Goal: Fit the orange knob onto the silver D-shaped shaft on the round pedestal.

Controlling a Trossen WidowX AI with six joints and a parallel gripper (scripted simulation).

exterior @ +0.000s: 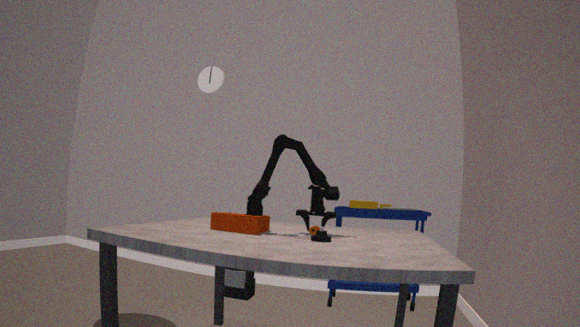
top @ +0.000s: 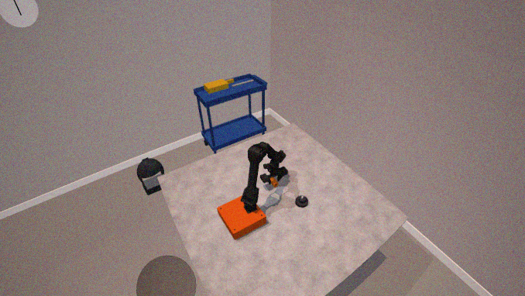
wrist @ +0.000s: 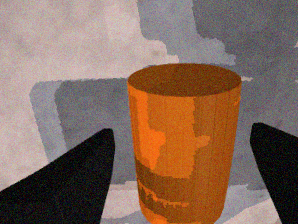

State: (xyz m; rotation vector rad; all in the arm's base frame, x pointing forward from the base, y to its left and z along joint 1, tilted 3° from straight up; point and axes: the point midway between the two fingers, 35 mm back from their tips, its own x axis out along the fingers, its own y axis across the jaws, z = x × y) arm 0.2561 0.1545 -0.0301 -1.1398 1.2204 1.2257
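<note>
Now: the orange knob 1 cm to the left of my gripper tip and 1 cm above it. Also, from my gripper tip: pedestal 8 cm ahead, 23 cm to the right, 2 cm above.
</note>
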